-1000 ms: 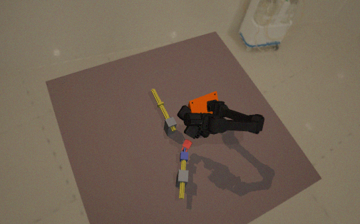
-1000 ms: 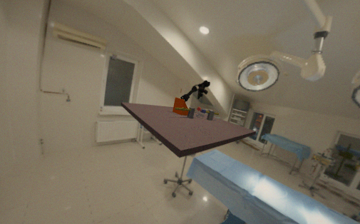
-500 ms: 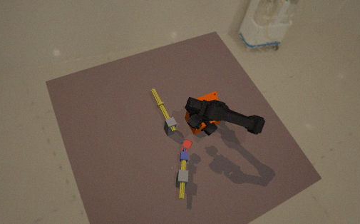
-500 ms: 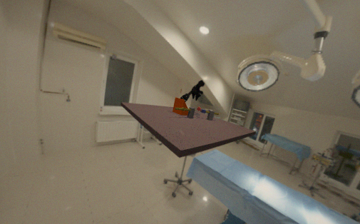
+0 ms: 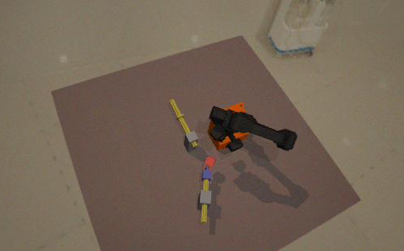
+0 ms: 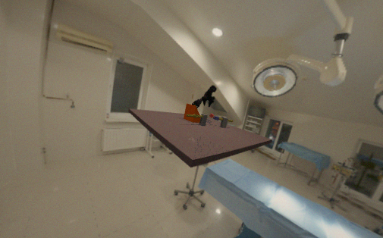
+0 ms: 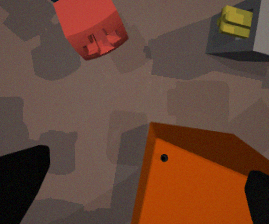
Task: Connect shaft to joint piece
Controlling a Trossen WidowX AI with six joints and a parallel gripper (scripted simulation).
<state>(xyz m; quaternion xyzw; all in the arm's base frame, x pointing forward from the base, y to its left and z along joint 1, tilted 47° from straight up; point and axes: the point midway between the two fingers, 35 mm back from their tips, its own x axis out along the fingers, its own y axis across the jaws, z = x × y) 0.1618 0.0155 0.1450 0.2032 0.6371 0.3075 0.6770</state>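
My gripper tip is now 10 cm above the red square joint piece, 7 cm short of it and 6 cm to the right of it.
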